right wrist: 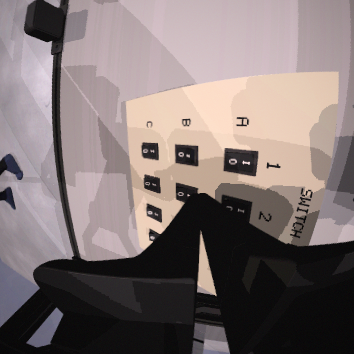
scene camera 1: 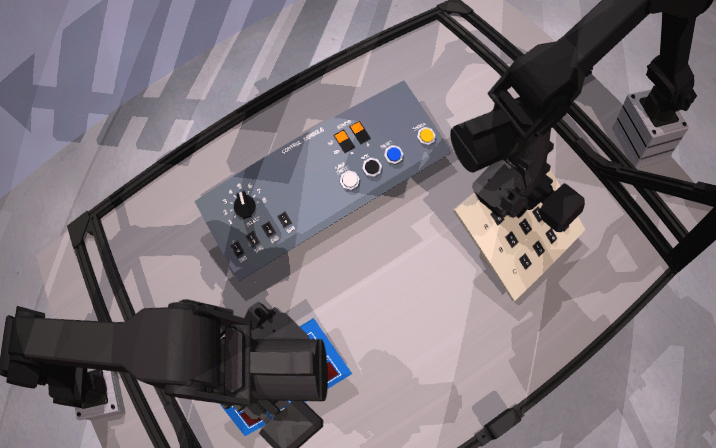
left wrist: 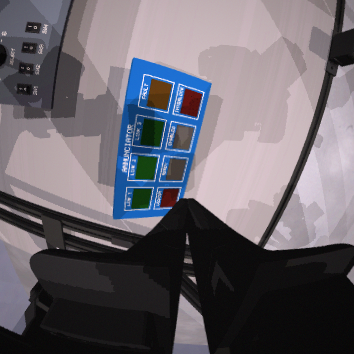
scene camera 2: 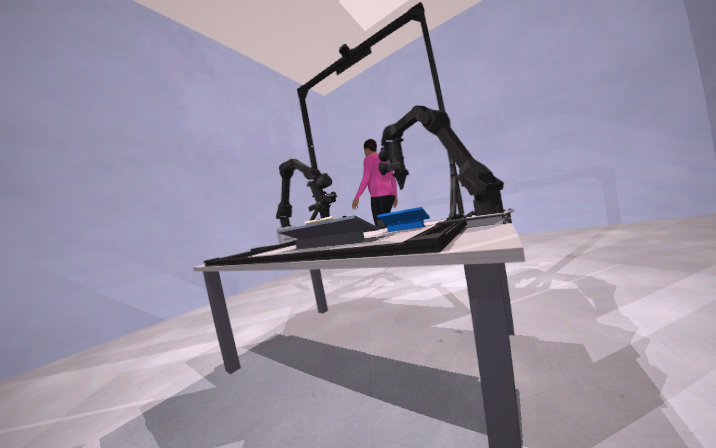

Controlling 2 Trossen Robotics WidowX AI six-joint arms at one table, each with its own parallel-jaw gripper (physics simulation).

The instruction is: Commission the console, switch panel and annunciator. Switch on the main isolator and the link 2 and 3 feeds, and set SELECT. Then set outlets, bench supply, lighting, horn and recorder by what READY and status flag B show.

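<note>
The grey control console has its SELECT knob pointing near 5. Both status flags, one left of the other, show orange in their upper halves. The blue annunciator shows green LINK windows, LINK 2 brightest. Its READY window looks grey, FAULT dull amber. My left gripper is shut and empty, above the annunciator. My right gripper is shut and empty over the cream switch panel, between rockers A2 and B2. Contact is unclear; it hides several rockers.
White, black, blue and yellow buttons stand on the console, with several small rockers beside SELECT. A black frame surrounds the panels. In scene camera 2, a person in pink stands behind the table.
</note>
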